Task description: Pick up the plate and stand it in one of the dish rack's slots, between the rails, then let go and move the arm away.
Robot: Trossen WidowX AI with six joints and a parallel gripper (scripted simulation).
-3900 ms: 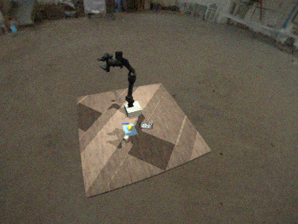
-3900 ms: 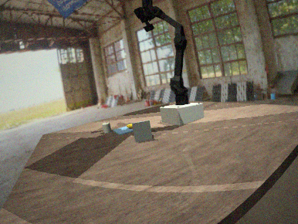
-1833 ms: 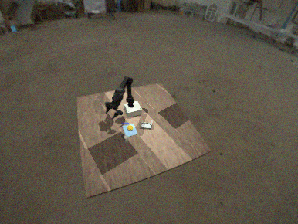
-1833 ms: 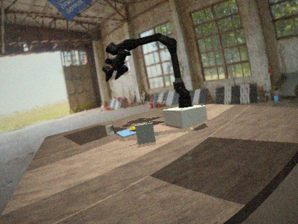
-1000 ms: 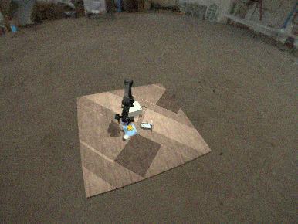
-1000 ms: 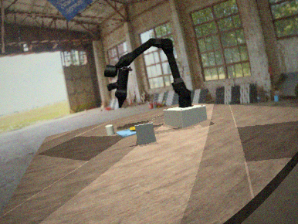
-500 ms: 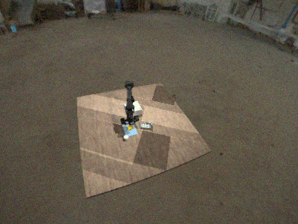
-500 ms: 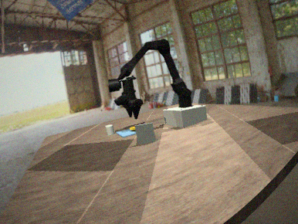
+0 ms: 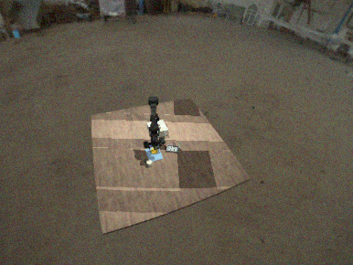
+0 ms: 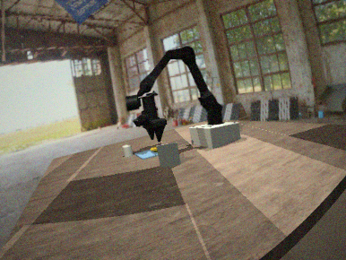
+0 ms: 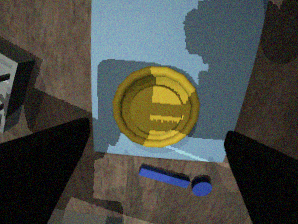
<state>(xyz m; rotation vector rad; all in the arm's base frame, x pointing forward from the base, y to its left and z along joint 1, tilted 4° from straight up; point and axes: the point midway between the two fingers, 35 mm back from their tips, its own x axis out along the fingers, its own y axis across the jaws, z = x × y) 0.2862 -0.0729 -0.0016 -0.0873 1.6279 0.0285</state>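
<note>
Now: the yellow plate 40 mm below my gripper tip. Round my gripper tip: white cup: 130 mm ahead, 70 mm to the right, 30 mm below; grey dish rack: 180 mm to the left, 30 mm below, 10 mm ahead.
</note>
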